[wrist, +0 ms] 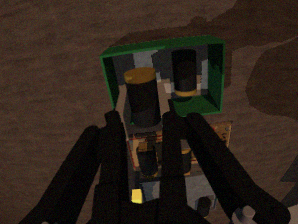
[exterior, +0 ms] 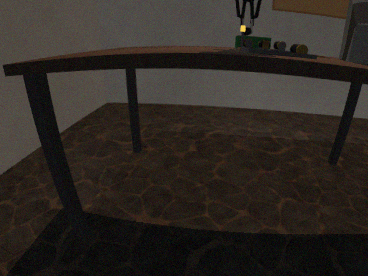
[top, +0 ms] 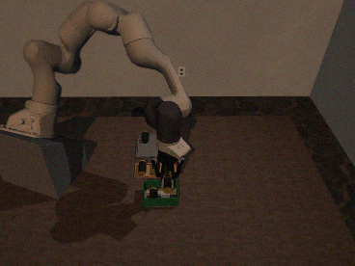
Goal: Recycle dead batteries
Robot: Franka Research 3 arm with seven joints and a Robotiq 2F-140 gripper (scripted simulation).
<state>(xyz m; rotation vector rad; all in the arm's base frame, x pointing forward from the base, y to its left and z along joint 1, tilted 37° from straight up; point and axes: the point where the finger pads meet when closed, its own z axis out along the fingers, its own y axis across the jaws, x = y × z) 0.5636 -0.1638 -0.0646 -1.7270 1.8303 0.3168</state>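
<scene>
Now: hand 9 cm above the green recycling box and 3 cm past it. Also, from my hand: grey tray (33 cm to the left, 10 cm below, 6 cm behind); yellow bulb (19 cm to the left, 4 cm ahead, 3 cm below).
</scene>
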